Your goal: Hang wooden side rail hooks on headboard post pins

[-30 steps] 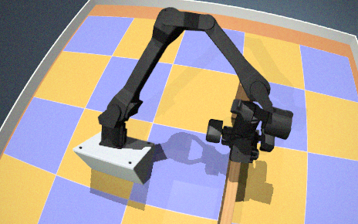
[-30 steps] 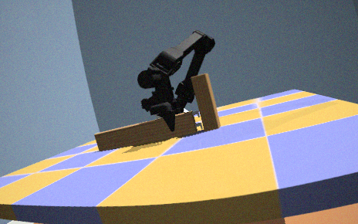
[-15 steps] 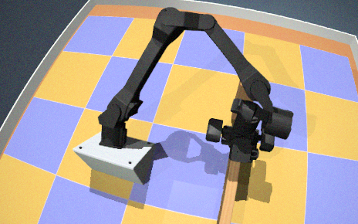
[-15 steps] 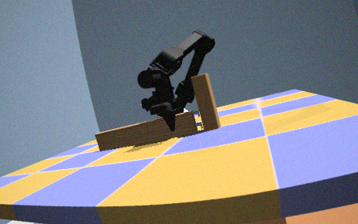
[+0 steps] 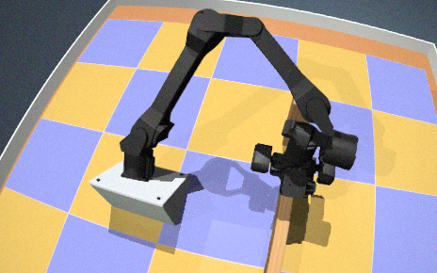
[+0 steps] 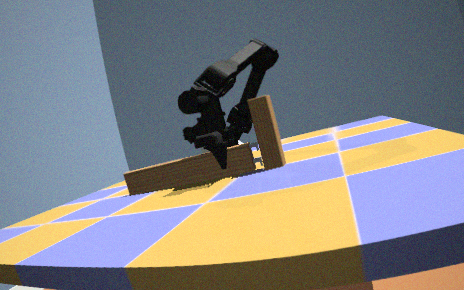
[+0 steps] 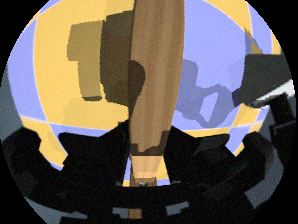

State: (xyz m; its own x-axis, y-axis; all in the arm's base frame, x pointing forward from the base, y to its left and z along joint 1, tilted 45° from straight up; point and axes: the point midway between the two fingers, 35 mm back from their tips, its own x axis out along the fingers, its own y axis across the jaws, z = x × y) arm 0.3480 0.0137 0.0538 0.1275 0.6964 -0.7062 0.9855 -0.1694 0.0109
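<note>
Now: the headboard post 10 mm ahead of my gripper tip, 130 mm to the left of it and 60 mm above it.
</note>
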